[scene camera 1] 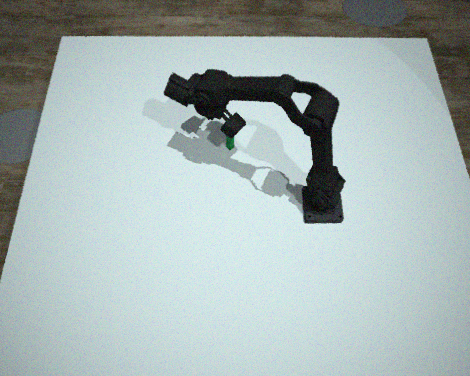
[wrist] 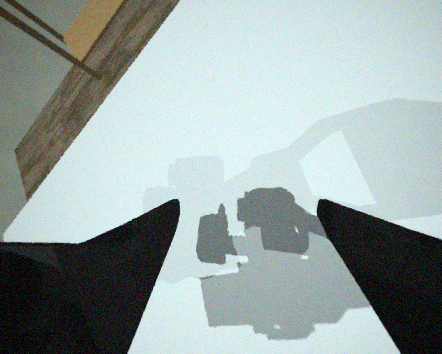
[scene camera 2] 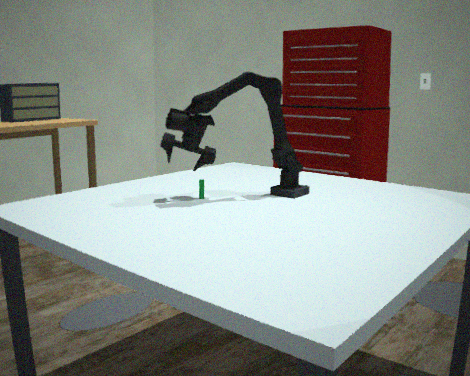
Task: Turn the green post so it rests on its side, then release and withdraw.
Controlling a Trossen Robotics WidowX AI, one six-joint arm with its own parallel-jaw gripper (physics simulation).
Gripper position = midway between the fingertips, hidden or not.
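My gripper: (scene camera 2: 181,166), also in the wrist view (wrist: 247,205).
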